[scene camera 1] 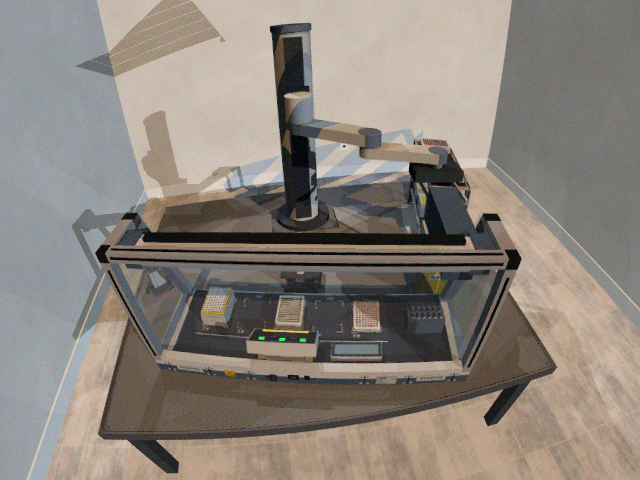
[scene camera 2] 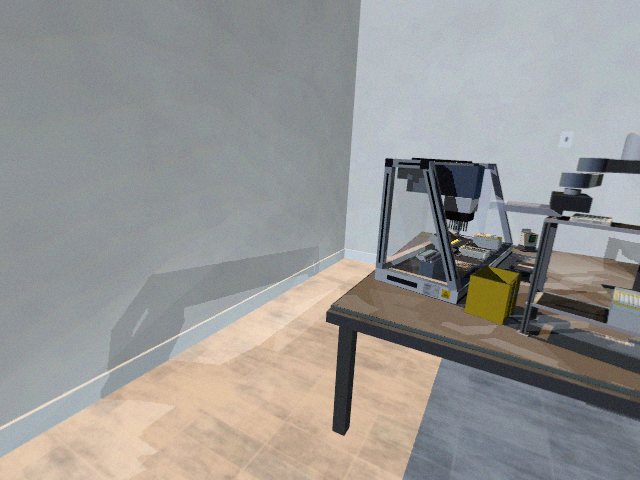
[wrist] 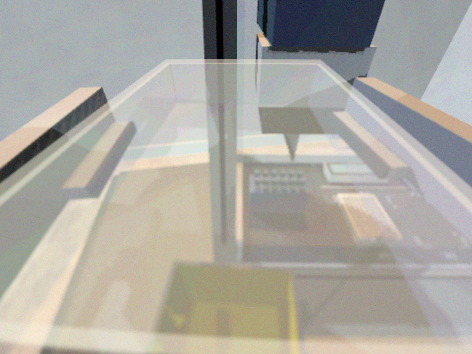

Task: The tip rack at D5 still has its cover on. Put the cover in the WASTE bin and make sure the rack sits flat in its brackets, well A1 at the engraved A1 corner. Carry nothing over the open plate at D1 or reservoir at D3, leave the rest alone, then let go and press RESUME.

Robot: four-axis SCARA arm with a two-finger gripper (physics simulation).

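Where they show: gripper, fingertip midpoint: (scene camera 2: pixel 505 205) (wrist: pixel 233 104); arm's base, origin of the base link: (scene camera 1: pixel 303 215).
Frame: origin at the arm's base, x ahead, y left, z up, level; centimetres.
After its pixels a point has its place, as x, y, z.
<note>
My gripper (scene camera 2: pixel 527 207) (wrist: pixel 233 104) @(58.0, 43.8, 37.9) is shut on the clear, see-through cover (wrist: pixel 242 61) @(61.0, 42.8, 39.0), whose rim spans between the finger pads in the wrist view. It holds the cover raised, near and above the yellow waste bin (scene camera 1: pixel 434 284) (scene camera 2: pixel 488 295) @(58.1, 53.0, 9.6) (wrist: pixel 232 305), which shows through the cover. The yellow-edged tip rack (scene camera 1: pixel 216 304) (scene camera 2: pixel 487 239) stands at the deck's left end in scene camera 1; exact seating and corner engraving are too small to tell. The reservoir (scene camera 1: pixel 290 311) @(67.7, -10.4, 8.9) is mid-deck, the open plate (scene camera 1: pixel 366 316) (wrist: pixel 369 216) to its right. No button labelled RESUME can be read.
The enclosure's uprights (scene camera 1: pixel 496 310) @(100.4, 38.9, 34.3) (wrist: pixel 220 30) @(79.0, 42.0, 38.9) and dark blue pipetting head (scene camera 2: pixel 457 180) @(74.1, 37.8, 44.4) (wrist: pixel 325 20) @(67.1, 35.2, 40.4) are ahead of my gripper. A tube rack (scene camera 1: pixel 424 316) (wrist: pixel 277 187) stands at the deck's right. A shelf unit (scene camera 2: pixel 540 268) @(46.7, 57.6, 22.5) holding labware stands beside the bin.
</note>
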